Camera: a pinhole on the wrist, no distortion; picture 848 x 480 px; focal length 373.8 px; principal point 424.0 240.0 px. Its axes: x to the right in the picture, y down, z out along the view. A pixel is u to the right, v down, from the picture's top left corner.
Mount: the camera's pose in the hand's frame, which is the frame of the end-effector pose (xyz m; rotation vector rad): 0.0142 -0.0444 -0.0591 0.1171 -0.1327 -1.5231
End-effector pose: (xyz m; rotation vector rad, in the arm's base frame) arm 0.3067 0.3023 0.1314 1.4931 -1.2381 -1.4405
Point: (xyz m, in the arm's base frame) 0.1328 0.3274 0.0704
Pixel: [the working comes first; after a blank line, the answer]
In the camera's frame: -0.0040 0.0333 0.2389

417.7 292.0
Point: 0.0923 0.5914 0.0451
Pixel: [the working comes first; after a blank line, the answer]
In the camera's frame: 0.0804 -0.1952 0.3514

509.5 32.3
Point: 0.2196 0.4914 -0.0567
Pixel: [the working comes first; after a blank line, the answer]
In the camera's frame: 0.1709 -0.1049 0.2092

729.5 52.5
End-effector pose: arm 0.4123 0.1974 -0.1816 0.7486 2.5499 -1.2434
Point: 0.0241 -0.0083 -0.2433
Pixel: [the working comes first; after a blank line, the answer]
In the camera's frame: 0.2392 0.2972 0.2242

outside the picture
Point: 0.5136 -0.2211 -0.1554
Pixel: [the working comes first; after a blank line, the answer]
In the camera's frame: 0.1296 -0.2019 0.4017

544.6 52.1
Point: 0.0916 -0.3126 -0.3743
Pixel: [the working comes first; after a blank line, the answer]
In the camera's frame: 0.2714 0.2349 0.5549

606.8 398.2
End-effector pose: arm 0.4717 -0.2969 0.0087 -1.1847 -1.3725 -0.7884
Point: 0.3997 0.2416 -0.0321
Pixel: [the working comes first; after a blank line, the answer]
In the camera's frame: -0.1218 0.1532 0.5771

345.1 339.3
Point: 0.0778 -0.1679 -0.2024
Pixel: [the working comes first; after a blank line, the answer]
In the camera's frame: 0.2523 -0.1881 0.3676

680.5 48.8
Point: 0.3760 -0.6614 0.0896
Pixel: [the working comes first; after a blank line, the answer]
In the camera's frame: 0.1557 -0.0731 -0.2610

behind the camera
